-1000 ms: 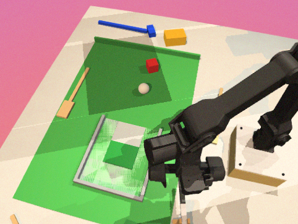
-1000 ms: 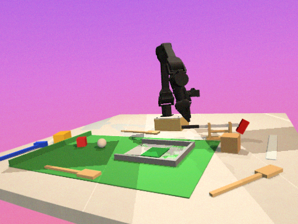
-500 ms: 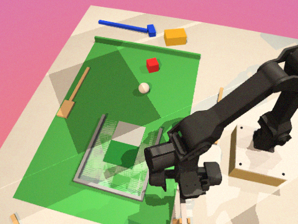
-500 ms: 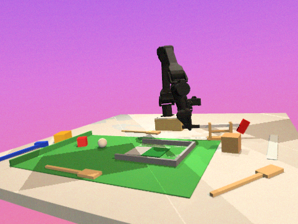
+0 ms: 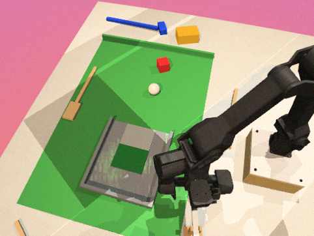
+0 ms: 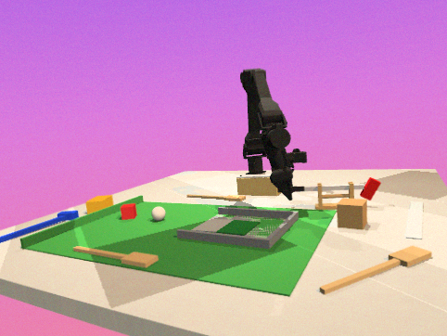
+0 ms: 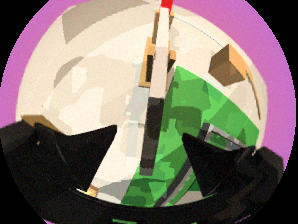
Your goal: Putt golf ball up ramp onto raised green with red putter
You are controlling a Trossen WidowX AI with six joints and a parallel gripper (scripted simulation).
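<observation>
The red putter is 4 cm behind my gripper tip, 11 cm to the left of it and 2 cm above it. Round my gripper tip: white golf ball 21 cm ahead, 35 cm to the right, 1 cm below; then green mat 25 cm ahead, 23 cm to the right, 4 cm below; then brown cube 12 cm ahead, 19 cm to the left, 1 cm below.
</observation>
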